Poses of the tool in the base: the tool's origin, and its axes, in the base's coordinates. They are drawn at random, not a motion.
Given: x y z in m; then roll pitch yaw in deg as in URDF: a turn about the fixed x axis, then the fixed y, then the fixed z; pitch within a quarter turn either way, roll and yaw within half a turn.
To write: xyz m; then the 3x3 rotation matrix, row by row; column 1 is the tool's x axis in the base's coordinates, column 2 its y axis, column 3 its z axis. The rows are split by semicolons. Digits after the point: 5 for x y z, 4 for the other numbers.
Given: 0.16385 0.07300 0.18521 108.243 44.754 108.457
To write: 0.16385 0.07300 0.18521; -0.2248 0.0852 0.9707; 0.6736 0.7334 0.0916; -0.7041 0.6744 -0.2223
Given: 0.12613 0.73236 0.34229 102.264 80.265 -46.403
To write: 0.12613 0.73236 0.34229; 0.1166 0.5103 -0.8521; -0.1225 -0.8440 -0.5222; -0.9856 0.1652 -0.0359
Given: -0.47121 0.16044 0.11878 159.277 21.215 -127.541
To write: -0.47121 0.16044 0.11878; -0.5680 -0.8196 -0.0743; -0.7392 0.4684 0.4840; -0.3619 0.3299 -0.8719
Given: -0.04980 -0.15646 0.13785 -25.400 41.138 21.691
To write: -0.04980 -0.15646 0.13785; 0.6998 -0.5961 0.3937; 0.2784 0.7351 0.6182; -0.6579 -0.3230 0.6803
